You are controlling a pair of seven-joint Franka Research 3 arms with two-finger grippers.
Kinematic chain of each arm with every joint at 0, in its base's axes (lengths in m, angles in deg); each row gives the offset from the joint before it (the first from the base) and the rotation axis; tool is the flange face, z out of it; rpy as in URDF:
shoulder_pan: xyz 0 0 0.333 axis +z
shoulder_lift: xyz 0 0 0 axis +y
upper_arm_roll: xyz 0 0 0.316 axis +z
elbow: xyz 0.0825 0 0 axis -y
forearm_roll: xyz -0.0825 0 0.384 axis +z
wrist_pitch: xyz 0 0 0 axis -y
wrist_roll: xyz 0.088 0 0 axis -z
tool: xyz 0 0 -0.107 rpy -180 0 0
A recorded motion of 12 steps. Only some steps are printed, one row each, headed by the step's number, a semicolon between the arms.
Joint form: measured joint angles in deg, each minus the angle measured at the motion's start. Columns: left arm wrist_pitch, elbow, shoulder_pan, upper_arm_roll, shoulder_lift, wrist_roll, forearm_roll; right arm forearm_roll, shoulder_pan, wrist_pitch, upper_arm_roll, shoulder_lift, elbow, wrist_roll.
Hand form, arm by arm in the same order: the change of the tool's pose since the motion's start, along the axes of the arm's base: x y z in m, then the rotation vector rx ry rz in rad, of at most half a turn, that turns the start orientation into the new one. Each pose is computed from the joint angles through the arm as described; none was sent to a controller.
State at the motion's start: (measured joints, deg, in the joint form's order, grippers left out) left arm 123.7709 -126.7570 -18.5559 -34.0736 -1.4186 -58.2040 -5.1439; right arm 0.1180 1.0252 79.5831 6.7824 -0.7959 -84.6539 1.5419
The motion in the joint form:
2: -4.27 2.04 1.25 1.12 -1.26 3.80 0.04; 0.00 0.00 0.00 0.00 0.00 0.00 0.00
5: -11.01 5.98 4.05 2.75 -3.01 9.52 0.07; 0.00 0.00 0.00 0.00 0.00 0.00 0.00
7: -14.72 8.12 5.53 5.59 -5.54 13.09 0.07; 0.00 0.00 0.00 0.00 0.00 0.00 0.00
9: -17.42 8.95 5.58 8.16 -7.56 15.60 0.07; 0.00 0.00 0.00 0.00 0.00 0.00 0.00
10: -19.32 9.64 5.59 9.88 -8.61 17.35 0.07; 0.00 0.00 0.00 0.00 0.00 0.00 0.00
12: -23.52 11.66 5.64 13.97 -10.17 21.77 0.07; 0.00 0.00 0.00 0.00 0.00 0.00 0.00
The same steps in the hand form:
2: 0.0155 0.0123 0.0194 0.0163 0.0056 -0.0300; 0.0000 0.0000 0.0000 0.0000 0.0000 0.0000
5: 0.0435 0.0364 0.0551 0.0316 0.0142 -0.0600; 0.0000 0.0000 0.0000 0.0000 0.0000 0.0000
7: 0.0651 0.0648 0.0881 0.0296 -0.0046 -0.0505; 0.0000 0.0000 0.0000 0.0000 0.0000 0.0000
9: 0.0731 0.0855 0.1084 0.0330 -0.0106 -0.0507; 0.0000 0.0000 0.0000 0.0000 0.0000 0.0000
10: 0.0782 0.0993 0.1208 0.0345 -0.0093 -0.0528; 0.0000 0.0000 0.0000 0.0000 0.0000 0.0000
12: 0.0917 0.1318 0.1466 0.0305 0.0010 -0.0625; 0.0000 0.0000 0.0000 0.0000 0.0000 0.0000

